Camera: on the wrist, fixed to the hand. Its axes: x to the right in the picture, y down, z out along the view.
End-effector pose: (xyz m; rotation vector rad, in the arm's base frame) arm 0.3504 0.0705 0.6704 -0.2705 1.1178 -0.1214
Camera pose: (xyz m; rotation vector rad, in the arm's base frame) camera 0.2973 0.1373 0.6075 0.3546 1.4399 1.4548
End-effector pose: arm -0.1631 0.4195 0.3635 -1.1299 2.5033 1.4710
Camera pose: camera -0.2044 0.3860 0.4552 -0.5418 -1.7497 -0.9801
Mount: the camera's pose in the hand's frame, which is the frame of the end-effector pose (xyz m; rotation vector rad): 0.0162 0.0835 -0.0633 -0.3695 0.3660 1.5416
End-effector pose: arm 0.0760 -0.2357 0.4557 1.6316 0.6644 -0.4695
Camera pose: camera 0.1389 -0.1779 0.5184 1.4116 -0.3560 1.0190
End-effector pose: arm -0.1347 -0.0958 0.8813 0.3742 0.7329 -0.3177
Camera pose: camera -0.1265 0.0035 0.8450 0.5449 0.6511 1.3486
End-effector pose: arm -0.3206 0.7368 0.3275 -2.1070 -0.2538 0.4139
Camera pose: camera -0.2795 0.6485 0.2856 -2.2926 1.7030 0.8433
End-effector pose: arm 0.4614 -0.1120 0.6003 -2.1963 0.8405 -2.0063
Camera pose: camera 0.3728 -0.1698 0.5925 -0.5273 2.0866 -1.3247
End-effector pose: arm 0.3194 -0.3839 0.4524 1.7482 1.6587 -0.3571
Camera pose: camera 0.3853 -0.3263 0.5122 2.2608 0.1417 0.9347
